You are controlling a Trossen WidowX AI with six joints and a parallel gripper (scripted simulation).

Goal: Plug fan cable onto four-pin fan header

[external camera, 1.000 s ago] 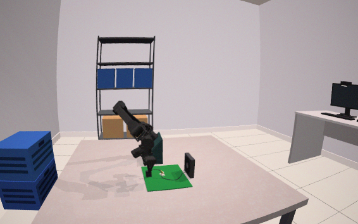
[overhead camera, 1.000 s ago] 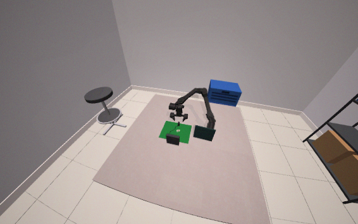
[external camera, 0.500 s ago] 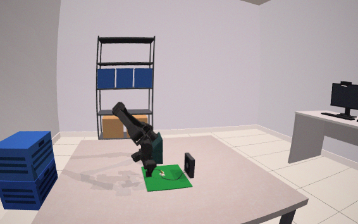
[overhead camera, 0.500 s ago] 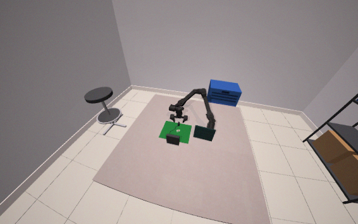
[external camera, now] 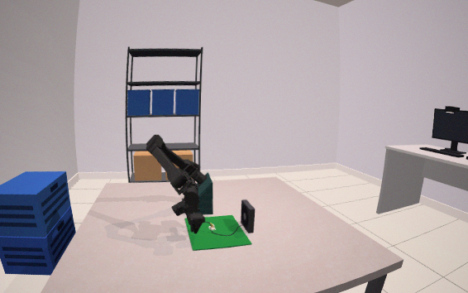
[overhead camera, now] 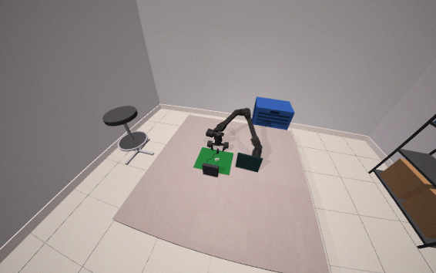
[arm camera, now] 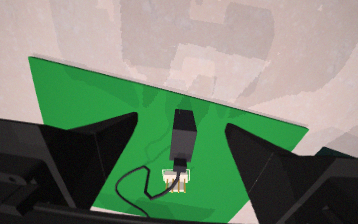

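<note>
The dark fan plug lies 1 cm to the left of my gripper tip and 1 cm above it. From my gripper tip the other things lie so: white fan header 9 cm to the left, 2 cm below, 2 cm behind; green board 10 cm to the left, 3 cm below; black fan 24 cm to the left, 4 cm above, 3 cm behind.
</note>
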